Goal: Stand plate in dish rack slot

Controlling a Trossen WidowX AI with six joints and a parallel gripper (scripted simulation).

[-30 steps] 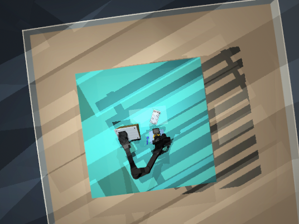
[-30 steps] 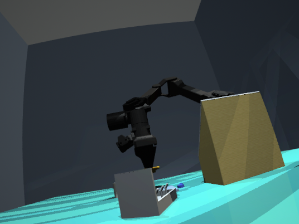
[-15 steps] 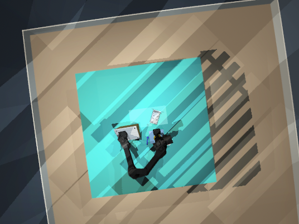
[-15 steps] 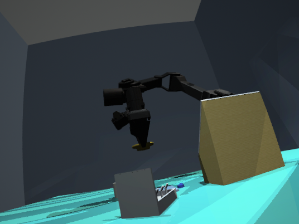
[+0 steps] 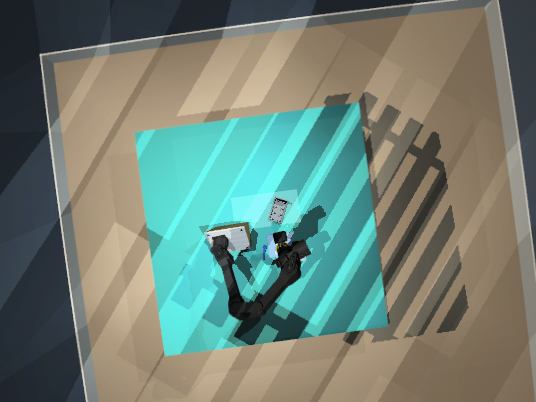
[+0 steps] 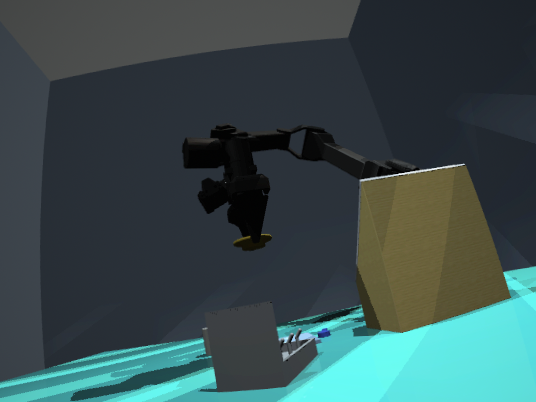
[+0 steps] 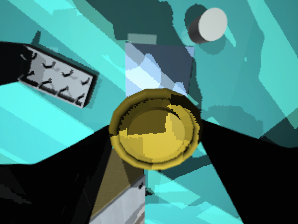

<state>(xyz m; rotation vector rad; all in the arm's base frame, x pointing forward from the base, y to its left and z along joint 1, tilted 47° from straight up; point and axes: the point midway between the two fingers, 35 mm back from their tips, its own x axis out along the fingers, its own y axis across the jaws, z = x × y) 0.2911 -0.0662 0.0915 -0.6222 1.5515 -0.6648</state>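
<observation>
The dish rack is 30 mm ahead of my gripper tip, 180 mm to the left of it and 150 mm below it. Also, from my gripper tip: blue utensil 100 mm behind, 30 mm to the right, 170 mm below; then yellow plate 10 mm above.
</observation>
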